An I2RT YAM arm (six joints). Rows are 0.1 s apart.
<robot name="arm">
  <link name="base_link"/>
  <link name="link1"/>
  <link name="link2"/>
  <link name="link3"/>
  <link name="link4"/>
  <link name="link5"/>
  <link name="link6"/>
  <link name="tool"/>
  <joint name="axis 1" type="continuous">
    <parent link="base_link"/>
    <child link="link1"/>
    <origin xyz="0 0 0.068"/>
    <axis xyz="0 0 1"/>
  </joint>
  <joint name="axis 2" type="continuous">
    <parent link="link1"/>
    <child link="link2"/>
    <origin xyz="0.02 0.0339 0.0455" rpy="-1.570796 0 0"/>
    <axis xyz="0 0 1"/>
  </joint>
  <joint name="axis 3" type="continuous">
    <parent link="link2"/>
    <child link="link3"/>
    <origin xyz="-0.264 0 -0.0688" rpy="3.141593 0 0"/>
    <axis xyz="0 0 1"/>
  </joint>
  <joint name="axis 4" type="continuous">
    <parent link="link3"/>
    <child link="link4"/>
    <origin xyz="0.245 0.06 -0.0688"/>
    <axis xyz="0 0 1"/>
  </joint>
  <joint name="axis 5" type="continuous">
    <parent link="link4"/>
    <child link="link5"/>
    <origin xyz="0.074 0.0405 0.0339" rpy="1.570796 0 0"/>
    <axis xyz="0 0 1"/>
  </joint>
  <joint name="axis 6" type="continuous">
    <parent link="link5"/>
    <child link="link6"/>
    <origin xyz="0.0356 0 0.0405" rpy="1.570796 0 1.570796"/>
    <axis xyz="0 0 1"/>
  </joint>
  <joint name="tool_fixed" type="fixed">
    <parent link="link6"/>
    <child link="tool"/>
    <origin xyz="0 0 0" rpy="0 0 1.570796"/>
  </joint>
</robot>
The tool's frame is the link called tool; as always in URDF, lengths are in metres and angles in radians. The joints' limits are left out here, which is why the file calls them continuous.
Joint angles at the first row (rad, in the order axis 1, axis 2, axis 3, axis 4, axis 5, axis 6):
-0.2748, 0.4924, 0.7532, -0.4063, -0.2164, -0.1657
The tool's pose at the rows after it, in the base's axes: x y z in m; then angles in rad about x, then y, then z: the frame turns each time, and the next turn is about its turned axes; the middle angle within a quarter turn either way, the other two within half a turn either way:
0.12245 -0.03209 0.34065 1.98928 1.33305 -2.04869
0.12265 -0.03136 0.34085 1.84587 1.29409 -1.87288
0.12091 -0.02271 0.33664 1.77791 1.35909 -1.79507
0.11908 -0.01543 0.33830 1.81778 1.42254 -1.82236
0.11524 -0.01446 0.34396 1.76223 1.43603 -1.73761
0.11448 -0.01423 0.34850 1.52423 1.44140 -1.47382
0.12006 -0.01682 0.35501 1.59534 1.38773 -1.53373
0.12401 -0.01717 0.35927 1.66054 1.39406 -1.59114
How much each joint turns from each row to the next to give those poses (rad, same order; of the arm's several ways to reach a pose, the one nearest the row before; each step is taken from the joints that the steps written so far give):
0.0036, 0.0191, -0.0375, 0.1061, 0.1633, 0.0907
0.0273, -0.0053, -0.0095, 0.0259, 0.0759, 0.0397
0.0670, -0.0314, -0.0327, 0.0323, 0.0076, 0.0150
0.0543, -0.0110, 0.0043, -0.0081, -0.0092, 0.0139
0.0011, -0.0072, 0.0204, -0.0170, -0.0104, 0.0296
0.0003, -0.0010, 0.0049, 0.0256, -0.0027, 0.0276
0.0002, 0.0407, 0.0322, -0.0020, 0.0539, 0.0107
-0.0013, 0.0274, 0.0237, -0.0076, -0.0083, 0.0074

